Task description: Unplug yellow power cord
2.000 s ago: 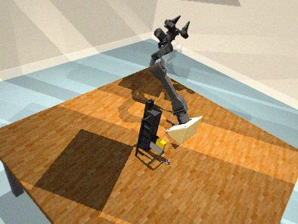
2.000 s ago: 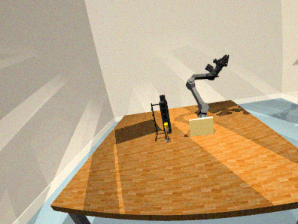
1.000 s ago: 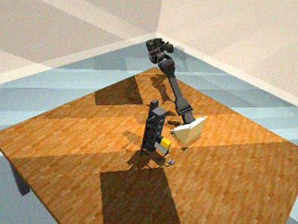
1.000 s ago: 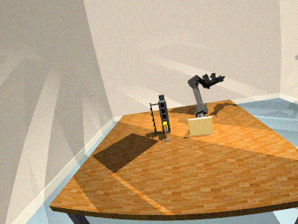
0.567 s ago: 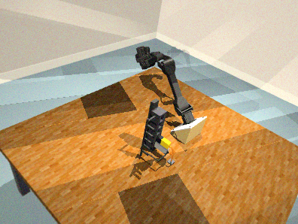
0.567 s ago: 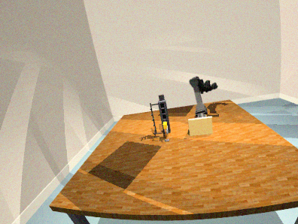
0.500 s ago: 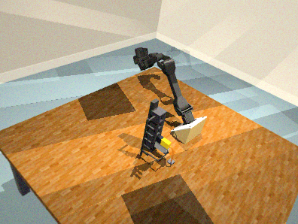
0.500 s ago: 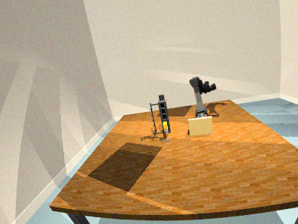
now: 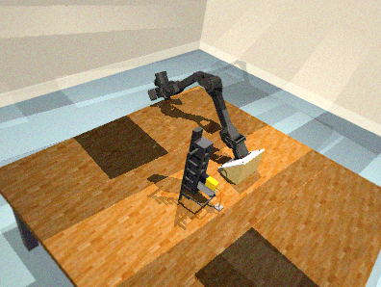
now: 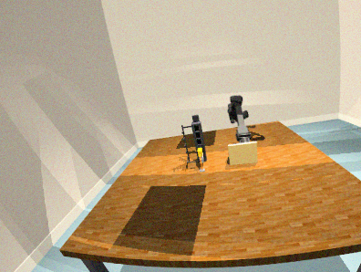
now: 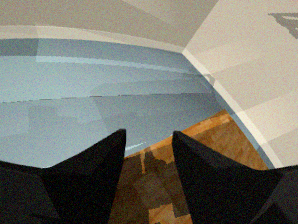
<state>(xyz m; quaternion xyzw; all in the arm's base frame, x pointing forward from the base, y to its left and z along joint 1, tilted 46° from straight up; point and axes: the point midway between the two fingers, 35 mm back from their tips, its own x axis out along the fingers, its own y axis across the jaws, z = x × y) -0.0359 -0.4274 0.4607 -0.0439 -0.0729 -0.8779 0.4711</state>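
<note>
My gripper tip is 690 mm to the right of the yellow plug, 330 mm short of it and 30 mm below it.
</note>
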